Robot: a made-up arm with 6 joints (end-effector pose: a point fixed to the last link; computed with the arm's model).
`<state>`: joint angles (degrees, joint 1 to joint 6).
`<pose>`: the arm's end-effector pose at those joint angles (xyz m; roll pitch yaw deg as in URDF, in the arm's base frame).
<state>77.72 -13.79 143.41 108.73 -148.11 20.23</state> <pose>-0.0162 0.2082 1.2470 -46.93 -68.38 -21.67</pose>
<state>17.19 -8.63 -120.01 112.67 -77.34 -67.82</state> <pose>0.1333 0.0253 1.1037 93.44 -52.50 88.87</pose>
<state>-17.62 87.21 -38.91 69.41 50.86 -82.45</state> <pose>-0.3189 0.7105 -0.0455 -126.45 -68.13 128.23</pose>
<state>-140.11 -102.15 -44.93 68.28 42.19 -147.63</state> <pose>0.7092 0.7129 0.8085 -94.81 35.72 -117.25</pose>
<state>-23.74 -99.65 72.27 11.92 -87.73 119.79</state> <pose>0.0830 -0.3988 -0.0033 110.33 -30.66 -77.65</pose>
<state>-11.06 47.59 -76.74 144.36 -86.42 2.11</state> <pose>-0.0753 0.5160 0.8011 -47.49 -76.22 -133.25</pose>
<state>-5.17 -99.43 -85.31 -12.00 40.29 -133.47</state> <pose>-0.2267 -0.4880 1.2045 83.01 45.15 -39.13</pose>
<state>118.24 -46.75 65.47 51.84 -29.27 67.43</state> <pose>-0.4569 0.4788 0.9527 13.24 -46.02 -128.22</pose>
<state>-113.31 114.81 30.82 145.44 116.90 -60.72</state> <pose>-0.3862 -0.3453 -0.1897 -151.06 33.21 -15.35</pose>
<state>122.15 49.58 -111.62 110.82 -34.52 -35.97</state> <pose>0.4530 -0.3158 0.7559 77.55 -24.51 -61.16</pose>
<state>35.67 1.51 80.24 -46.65 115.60 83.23</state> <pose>0.0382 -0.1927 0.5838 116.13 45.49 102.16</pose>
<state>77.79 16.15 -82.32 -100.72 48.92 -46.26</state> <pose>0.3358 0.3162 0.4810 -127.11 57.59 -66.07</pose>
